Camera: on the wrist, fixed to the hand. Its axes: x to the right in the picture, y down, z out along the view.
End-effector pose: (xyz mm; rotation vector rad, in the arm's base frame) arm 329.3 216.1 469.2 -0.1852 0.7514 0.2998
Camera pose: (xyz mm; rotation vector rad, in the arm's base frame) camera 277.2 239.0 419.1 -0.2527 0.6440 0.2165
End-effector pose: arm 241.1 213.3 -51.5 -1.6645 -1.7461 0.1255
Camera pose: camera 310.6 198.5 -25.0 -1.6092 -1.9173 0.1122
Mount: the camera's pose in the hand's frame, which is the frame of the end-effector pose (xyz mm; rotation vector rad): 3.4 41.8 -63.2 -0.0436 -0.0892 -0.1122
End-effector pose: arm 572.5 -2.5 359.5 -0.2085 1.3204 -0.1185
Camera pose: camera 510.8 32.3 332.4 -0.3216 1.2233 -0.1736
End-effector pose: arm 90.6 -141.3 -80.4 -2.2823 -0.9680 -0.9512
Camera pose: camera 98.1 -207.3 -43.8 -2.3448 -1.1340 -0.9312
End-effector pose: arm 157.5 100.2 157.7 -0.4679 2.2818 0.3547
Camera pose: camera 97.1 112.2 202.0 -0.5882 2.1550 0.3623
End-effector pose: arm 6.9 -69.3 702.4 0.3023 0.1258 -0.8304
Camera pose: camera 40.7 -25.4 650.6 0.2182 0.0779 -0.9497
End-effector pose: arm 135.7 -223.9 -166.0 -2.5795 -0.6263 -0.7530
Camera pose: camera 133.9 -287.1 -124.1 -2.6479 -0.7962 -0.6968
